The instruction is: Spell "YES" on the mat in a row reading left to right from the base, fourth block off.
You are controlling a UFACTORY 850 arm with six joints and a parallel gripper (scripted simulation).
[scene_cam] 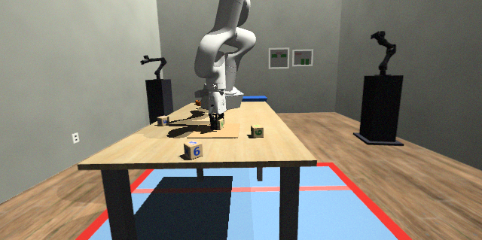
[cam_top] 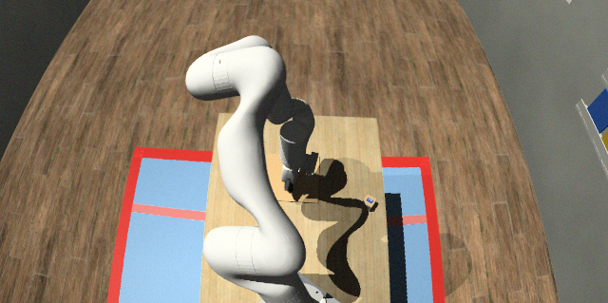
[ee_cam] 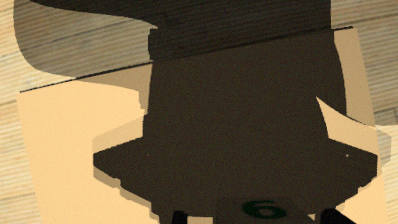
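My hand is 2 cm short of the tan mat and 2 cm above it. Round my hand: green-lettered block (8 cm ahead, 18 cm to the left).
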